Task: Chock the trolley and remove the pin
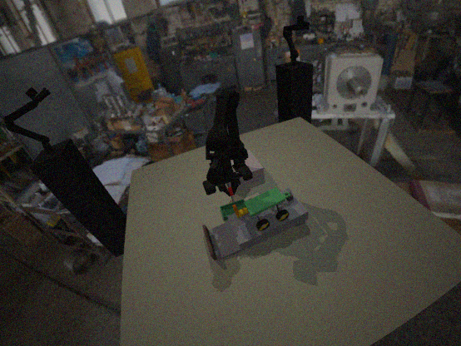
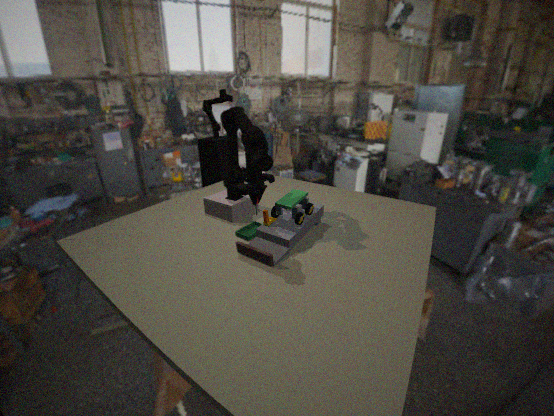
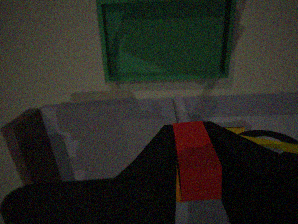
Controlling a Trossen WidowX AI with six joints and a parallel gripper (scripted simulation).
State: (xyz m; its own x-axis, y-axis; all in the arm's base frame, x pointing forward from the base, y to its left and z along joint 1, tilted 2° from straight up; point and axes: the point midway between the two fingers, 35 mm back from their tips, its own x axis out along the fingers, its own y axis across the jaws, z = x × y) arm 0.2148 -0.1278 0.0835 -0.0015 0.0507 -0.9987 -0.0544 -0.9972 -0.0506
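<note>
Right now my gripper tip is 140 mm above the green tray and 30 mm past it. Round my gripper tip: red-headed stop pin (right at my gripper tip); then yellow chock (50 mm below, 50 mm ahead, 10 mm to the left); then trolley (110 mm ahead, 100 mm to the left, 20 mm below).
</note>
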